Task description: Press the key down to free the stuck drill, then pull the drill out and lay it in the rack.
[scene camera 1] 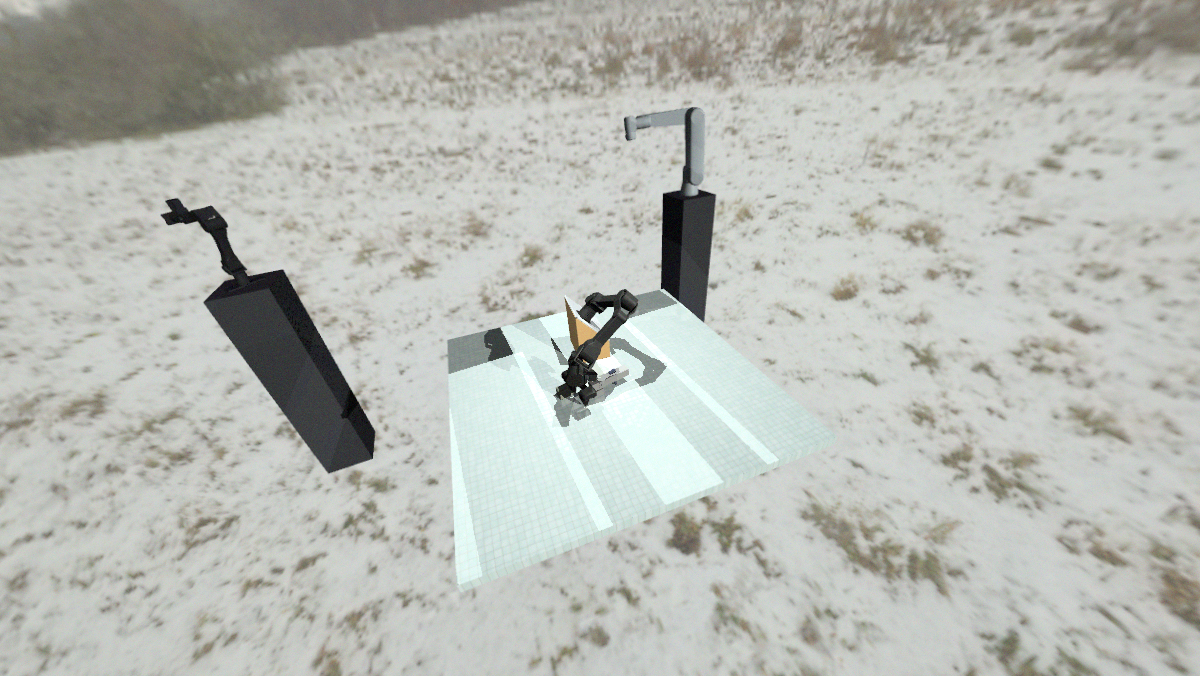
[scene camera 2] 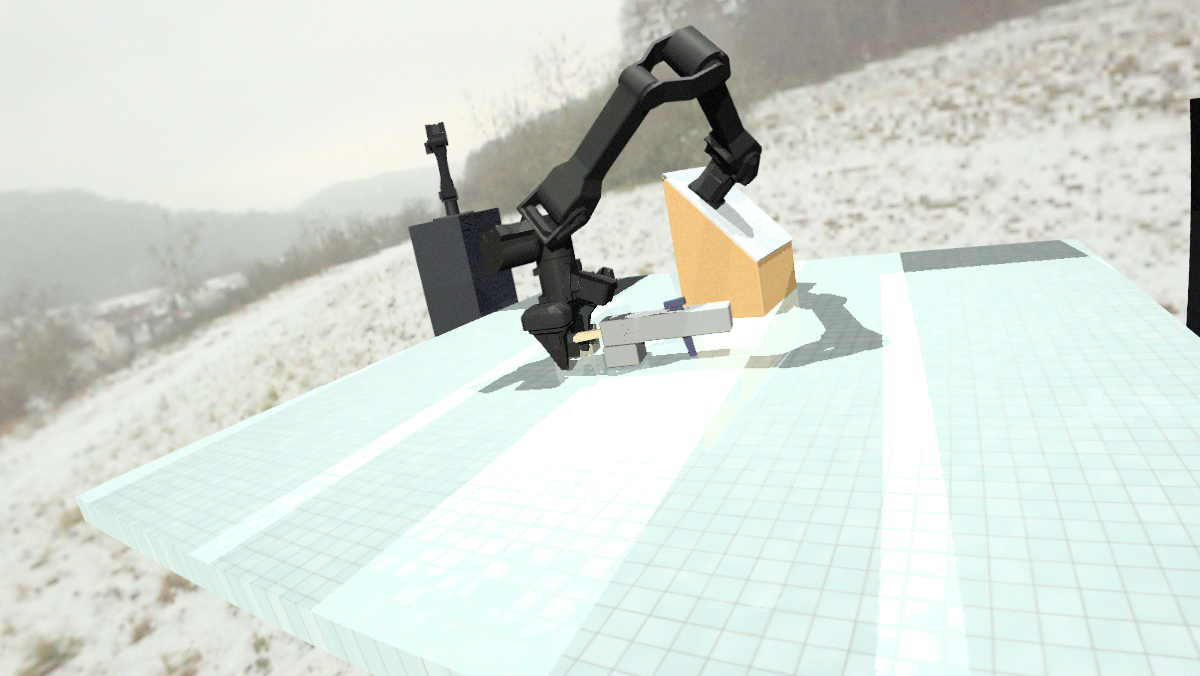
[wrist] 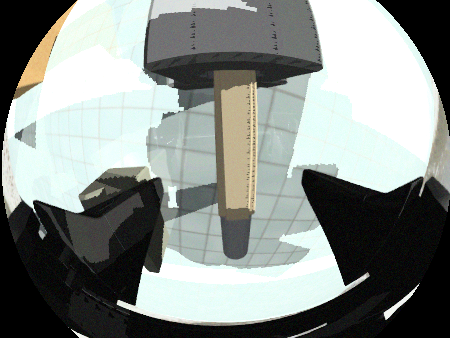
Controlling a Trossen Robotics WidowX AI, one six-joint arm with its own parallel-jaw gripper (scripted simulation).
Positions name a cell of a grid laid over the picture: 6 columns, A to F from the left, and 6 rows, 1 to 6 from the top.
Note:
My gripper (scene camera 2: C4) is open, with nothing in its grasp. Also in view: a drill (wrist: D2), a grey housing block (scene camera 2: D3) and a beige rack (wrist: B4).
My gripper also shows in the wrist view (wrist: D4). The grey housing block also shows in the wrist view (wrist: C1).

